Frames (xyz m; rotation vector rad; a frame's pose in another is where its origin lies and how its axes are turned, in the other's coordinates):
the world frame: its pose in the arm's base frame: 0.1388 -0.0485 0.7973 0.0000 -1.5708 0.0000
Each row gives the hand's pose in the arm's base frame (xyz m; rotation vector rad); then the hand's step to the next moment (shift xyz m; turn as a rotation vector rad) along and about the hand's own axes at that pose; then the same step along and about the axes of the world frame.
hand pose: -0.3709 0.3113 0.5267 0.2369 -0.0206 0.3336
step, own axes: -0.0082 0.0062 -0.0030 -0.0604 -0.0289 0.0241
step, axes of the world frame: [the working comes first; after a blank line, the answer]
step, axes of the arm's base frame: -0.0098 0.0037 -0.0020 -0.0472 -0.0516 0.0133

-0.0020 0.0037 0.0098 0.0133 -0.0516 0.0472
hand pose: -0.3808 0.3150 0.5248 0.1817 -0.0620 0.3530
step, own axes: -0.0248 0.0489 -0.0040 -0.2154 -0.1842 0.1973
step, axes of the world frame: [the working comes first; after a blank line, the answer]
step, axes of the arm's base frame: -0.0402 0.0375 0.0019 -0.1431 -0.2797 0.1433

0.0019 0.0375 0.0402 0.1433 -0.2797 0.1431
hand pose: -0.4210 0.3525 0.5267 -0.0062 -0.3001 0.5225
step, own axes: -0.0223 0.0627 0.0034 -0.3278 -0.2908 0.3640
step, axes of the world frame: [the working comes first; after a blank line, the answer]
step, axes of the arm's base frame: -0.0501 0.0432 -0.0081 -0.2307 -0.4392 0.2799

-0.0081 0.0432 0.0501 0.2799 -0.4392 0.2307
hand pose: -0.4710 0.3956 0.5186 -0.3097 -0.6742 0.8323
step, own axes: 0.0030 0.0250 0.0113 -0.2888 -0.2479 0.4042
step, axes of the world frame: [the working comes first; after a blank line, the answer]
step, axes of the arm's base frame: -0.0204 0.0184 -0.0028 -0.2631 -0.3819 0.3052

-0.0028 0.0184 0.0204 0.3052 -0.3819 0.2631
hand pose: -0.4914 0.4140 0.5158 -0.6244 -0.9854 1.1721
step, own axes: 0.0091 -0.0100 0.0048 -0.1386 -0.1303 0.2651
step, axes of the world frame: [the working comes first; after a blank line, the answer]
step, axes of the arm's base frame: 0.0010 0.0052 0.0133 -0.1839 -0.1925 0.1887

0.0133 0.0052 -0.0010 0.1887 -0.1925 0.1839
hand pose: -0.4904 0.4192 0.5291 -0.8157 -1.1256 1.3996
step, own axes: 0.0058 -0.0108 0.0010 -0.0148 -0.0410 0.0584
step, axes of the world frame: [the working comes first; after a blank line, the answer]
step, axes of the arm's base frame: 0.0017 0.0048 0.0112 -0.0389 -0.0277 0.0550

0.0112 0.0048 -0.0017 0.0550 -0.0277 0.0389
